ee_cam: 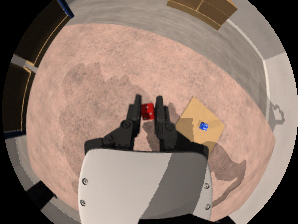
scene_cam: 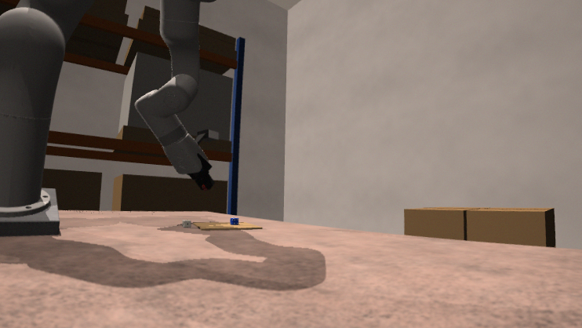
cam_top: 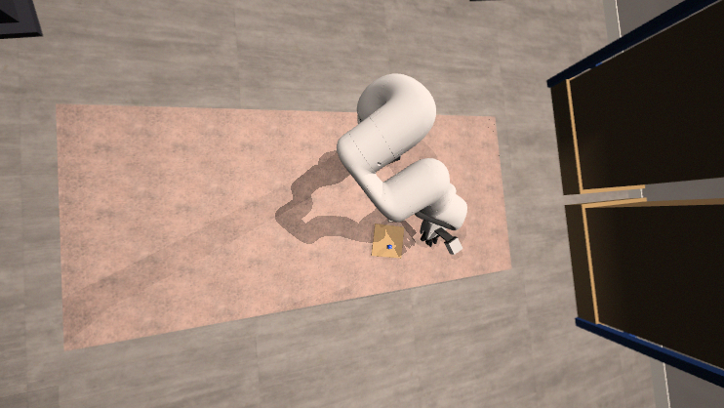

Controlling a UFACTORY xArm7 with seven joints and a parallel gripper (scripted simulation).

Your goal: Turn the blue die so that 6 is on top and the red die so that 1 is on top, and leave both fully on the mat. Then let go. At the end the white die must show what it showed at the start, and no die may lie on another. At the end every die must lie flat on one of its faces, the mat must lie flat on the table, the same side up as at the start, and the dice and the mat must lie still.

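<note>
My hand is 12 cm past the white die, 11 cm to the left of it and 11 cm above it. Also, from my hand: tan mat 3 cm behind, 14 cm to the right, 11 cm below; red die 1 cm below; blue die 15 cm to the right, 10 cm below.
</note>
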